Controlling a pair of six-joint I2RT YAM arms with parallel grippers.
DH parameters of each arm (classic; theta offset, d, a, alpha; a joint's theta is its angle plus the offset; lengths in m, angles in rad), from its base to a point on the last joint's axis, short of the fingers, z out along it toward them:
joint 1: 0 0.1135 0.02 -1.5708
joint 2: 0 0 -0.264 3.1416
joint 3: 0.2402 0 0.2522 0
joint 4: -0.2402 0 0.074 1.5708
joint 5: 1.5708 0 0 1.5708
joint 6: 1.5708 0.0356 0 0
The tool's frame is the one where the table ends.
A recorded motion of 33 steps. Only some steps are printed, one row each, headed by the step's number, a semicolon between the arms.
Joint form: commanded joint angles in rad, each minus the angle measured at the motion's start. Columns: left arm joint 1, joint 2, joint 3, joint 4, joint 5, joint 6; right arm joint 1, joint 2, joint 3, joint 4, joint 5, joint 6.
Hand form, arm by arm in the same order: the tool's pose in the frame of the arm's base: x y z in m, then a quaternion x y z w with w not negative. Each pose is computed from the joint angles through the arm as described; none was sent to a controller.
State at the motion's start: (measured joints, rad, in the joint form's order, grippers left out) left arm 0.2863 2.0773 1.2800 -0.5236 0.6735 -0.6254; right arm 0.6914 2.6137 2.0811 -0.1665 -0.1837 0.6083
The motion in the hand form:
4: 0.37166 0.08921 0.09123 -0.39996 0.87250 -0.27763 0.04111; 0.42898 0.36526 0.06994 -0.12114 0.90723 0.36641 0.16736
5: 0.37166 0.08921 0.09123 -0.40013 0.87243 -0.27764 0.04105; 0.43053 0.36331 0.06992 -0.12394 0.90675 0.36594 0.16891
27: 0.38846 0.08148 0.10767 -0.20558 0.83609 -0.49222 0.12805; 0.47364 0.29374 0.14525 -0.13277 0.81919 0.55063 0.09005
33: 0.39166 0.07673 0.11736 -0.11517 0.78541 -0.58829 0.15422; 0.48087 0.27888 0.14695 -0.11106 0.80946 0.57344 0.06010
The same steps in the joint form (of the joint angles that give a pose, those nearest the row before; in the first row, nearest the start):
4: -0.0027 0.0377 -0.0195 -0.0099 -0.1316 -0.0015; -0.0122 0.0519 -0.0019 -0.0831 -0.2430 -0.0282
5: -0.0027 0.0377 -0.0195 -0.0099 -0.1316 -0.0019; -0.0168 0.0519 -0.0019 -0.0840 -0.2457 -0.0381
27: -0.0027 0.0378 -0.0195 0.1720 0.3544 0.2194; -0.1881 -0.0706 -0.0015 -0.0702 -0.7614 0.0404
33: -0.0073 0.0378 -0.0195 0.2343 0.6073 0.2929; -0.2205 -0.0706 -0.0015 -0.0668 -0.8377 0.1018

